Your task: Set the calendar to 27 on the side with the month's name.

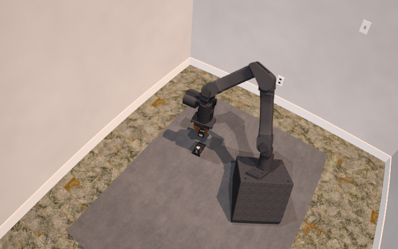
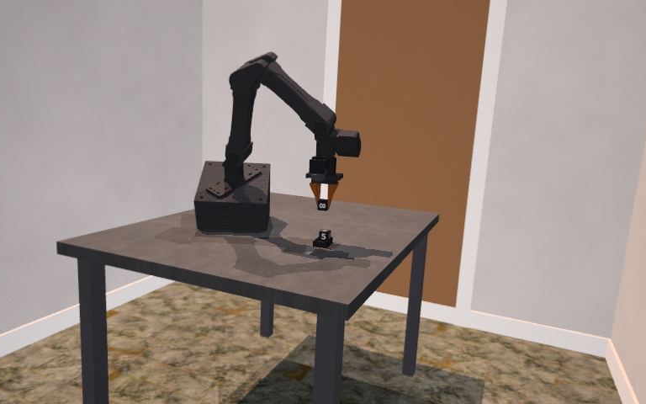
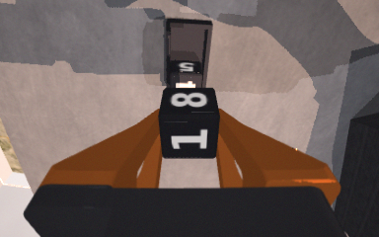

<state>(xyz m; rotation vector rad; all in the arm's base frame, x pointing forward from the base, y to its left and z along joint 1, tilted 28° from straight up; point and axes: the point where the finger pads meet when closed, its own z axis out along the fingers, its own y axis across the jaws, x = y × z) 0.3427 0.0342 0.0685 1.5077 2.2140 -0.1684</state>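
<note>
Now: hand 100 mm above the black cube and 30 mm to the right of it. Round my hand: black digit cube right at my hand; black tray 120 mm below, 10 mm to the left.
</note>
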